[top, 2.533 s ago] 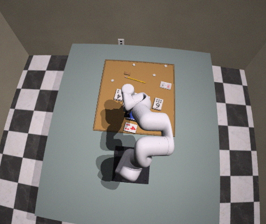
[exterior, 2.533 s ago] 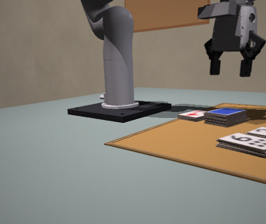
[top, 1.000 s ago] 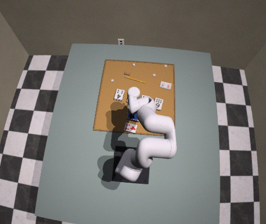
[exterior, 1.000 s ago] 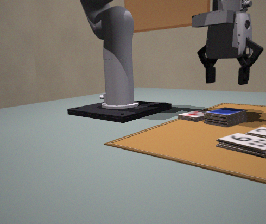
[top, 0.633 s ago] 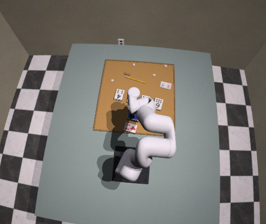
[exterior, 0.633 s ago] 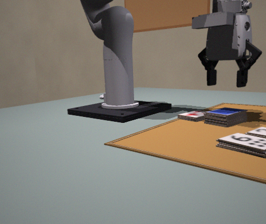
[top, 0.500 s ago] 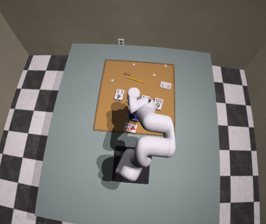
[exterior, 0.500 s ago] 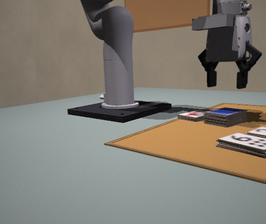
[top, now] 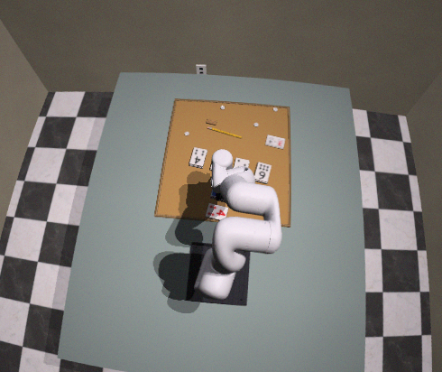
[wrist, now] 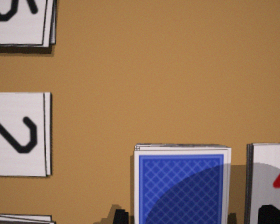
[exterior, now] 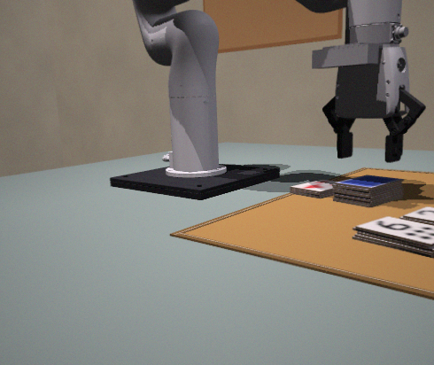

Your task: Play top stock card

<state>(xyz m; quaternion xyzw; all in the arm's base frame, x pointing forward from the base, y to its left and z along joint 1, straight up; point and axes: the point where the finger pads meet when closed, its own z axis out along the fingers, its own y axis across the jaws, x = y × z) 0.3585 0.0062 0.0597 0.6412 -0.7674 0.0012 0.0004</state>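
My hand is 50 mm above the red 2 card. The rest, counted from my hand: black 6 card (180 mm to the right, 120 mm ahead, 60 mm below); brown mat (190 mm ahead, 90 mm below, 10 mm to the right); red 4 card (90 mm behind, 70 mm below, 20 mm to the left).
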